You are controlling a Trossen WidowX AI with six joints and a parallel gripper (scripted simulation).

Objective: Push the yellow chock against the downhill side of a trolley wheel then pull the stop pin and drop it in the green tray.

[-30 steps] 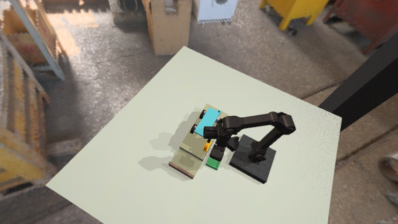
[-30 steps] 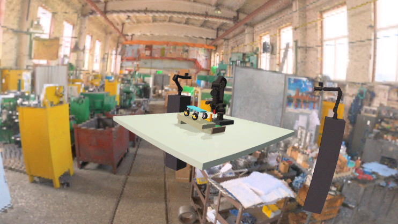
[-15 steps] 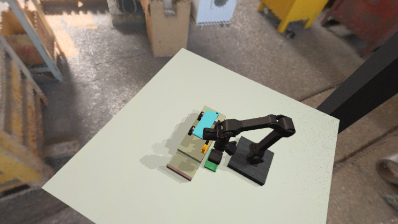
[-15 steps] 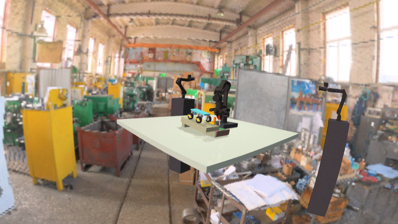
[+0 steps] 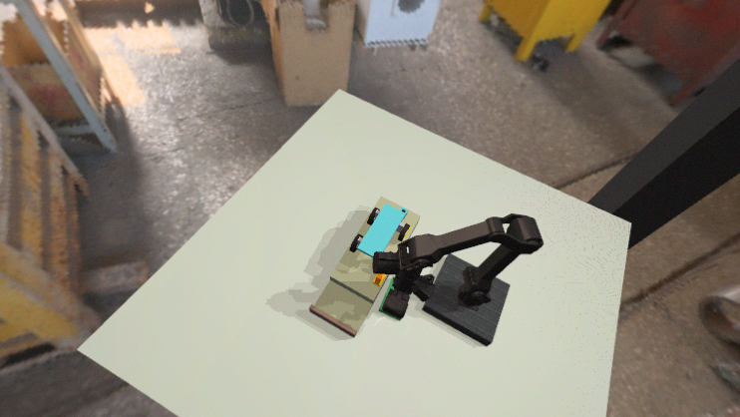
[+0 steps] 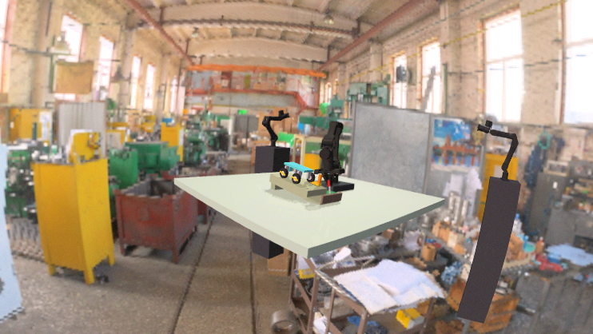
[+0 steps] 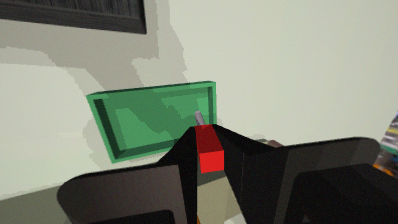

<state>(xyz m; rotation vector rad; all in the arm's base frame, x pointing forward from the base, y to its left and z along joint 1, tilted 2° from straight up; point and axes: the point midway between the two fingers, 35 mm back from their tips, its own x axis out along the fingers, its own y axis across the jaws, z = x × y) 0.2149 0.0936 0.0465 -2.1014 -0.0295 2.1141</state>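
Now: the green tray 60 mm below my gripper tip and 30 mm to the right of it. Also, from my gripper tip: ramp (160 mm to the right, 100 mm ahead, 10 mm below); then stop pin (right at my gripper tip); then yellow chock (60 mm ahead, 50 mm to the right, 30 mm above).
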